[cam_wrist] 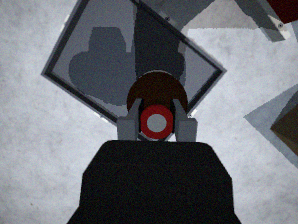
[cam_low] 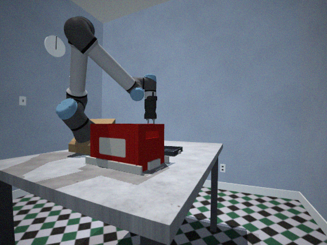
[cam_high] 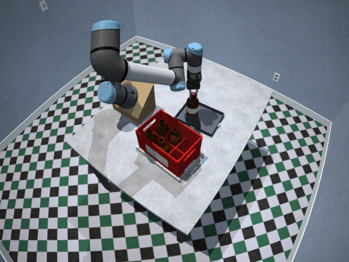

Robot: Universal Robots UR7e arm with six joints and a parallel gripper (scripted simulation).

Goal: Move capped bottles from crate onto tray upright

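Right now my hand is 6 cm above the capped bottle. Also, from my hand: dark tray (14 cm below, 5 cm ahead, 1 cm to the left); crate (29 cm to the right, 9 cm ahead, 7 cm below).
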